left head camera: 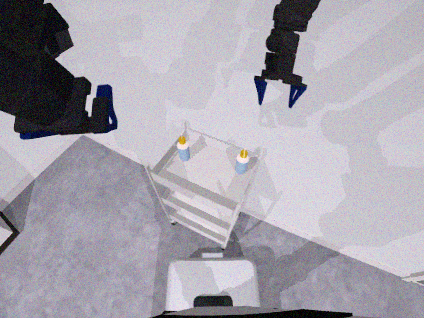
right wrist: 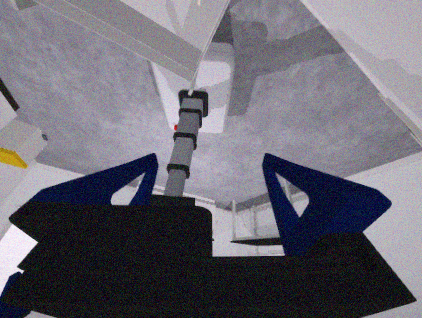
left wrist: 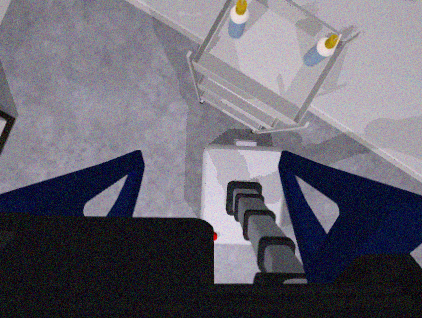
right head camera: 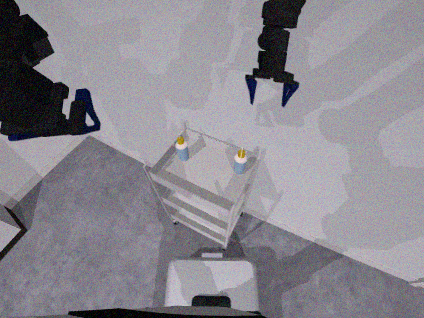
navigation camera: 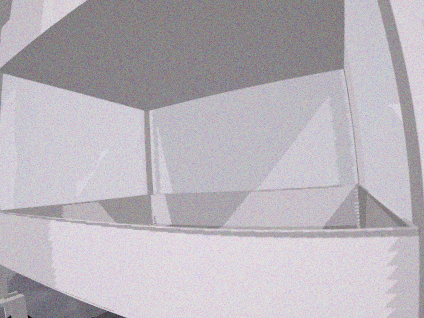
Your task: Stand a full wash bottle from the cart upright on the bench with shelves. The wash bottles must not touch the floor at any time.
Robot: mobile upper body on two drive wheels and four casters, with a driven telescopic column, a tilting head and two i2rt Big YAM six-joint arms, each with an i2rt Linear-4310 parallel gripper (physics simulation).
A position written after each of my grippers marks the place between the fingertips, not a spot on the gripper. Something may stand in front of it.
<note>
In view: my left gripper [left head camera: 90, 127], my right gripper [right head camera: 267, 105], a white three-shelf cart [navigation camera: 327, 244] and a bench [right wrist: 272, 239].
My left gripper also shows in the left wrist view [left wrist: 211, 158] and in the right head camera view [right head camera: 76, 128]. My right gripper also shows in the left head camera view [left head camera: 275, 106] and in the right wrist view [right wrist: 210, 159]. The white three-shelf cart shows as well in the left head camera view [left head camera: 206, 194], in the left wrist view [left wrist: 259, 79] and in the right head camera view [right head camera: 206, 195].
</note>
